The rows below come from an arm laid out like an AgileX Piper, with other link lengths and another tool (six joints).
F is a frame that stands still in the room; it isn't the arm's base.
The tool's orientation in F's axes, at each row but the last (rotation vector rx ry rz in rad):
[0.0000, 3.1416, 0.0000]
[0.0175, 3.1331, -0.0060]
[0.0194, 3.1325, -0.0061]
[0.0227, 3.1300, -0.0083]
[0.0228, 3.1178, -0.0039]
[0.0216, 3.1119, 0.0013]
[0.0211, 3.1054, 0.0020]
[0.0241, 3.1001, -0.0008]
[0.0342, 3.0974, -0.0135]
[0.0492, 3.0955, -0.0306]
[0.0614, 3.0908, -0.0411]
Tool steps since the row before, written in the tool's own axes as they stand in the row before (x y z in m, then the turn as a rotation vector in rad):
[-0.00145, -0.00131, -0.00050, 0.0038, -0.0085, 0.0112]
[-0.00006, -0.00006, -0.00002, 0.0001, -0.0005, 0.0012]
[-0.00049, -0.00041, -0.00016, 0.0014, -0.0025, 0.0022]
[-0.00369, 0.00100, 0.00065, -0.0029, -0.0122, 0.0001]
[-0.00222, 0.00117, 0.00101, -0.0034, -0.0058, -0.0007]
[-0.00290, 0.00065, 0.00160, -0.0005, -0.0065, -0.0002]
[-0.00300, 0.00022, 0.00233, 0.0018, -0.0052, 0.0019]
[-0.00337, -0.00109, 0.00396, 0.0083, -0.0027, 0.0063]
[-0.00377, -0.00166, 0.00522, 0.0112, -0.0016, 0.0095]
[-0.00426, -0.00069, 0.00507, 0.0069, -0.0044, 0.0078]
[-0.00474, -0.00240, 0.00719, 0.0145, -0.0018, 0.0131]
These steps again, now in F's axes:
[0.00145, -0.00131, 0.00050, -0.0038, -0.0085, -0.0112]
[0.00006, -0.00006, 0.00002, -0.0001, -0.0005, -0.0012]
[0.00048, -0.00042, 0.00017, -0.0014, -0.0025, -0.0022]
[0.00371, 0.00094, -0.00061, 0.0027, -0.0122, 0.0000]
[0.00226, 0.00113, -0.00096, 0.0033, -0.0058, 0.0008]
[0.00295, 0.00061, -0.00151, 0.0004, -0.0065, 0.0002]
[0.00308, 0.00018, -0.00222, -0.0018, -0.0052, -0.0020]
[0.00351, -0.00115, -0.00382, -0.0081, -0.0026, -0.0066]
[0.00396, -0.00179, -0.00504, -0.0108, -0.0014, -0.0100]
[0.00446, -0.00093, -0.00486, -0.0067, -0.0043, -0.0080]
[0.00499, -0.00278, -0.00688, -0.0139, -0.0016, -0.0138]

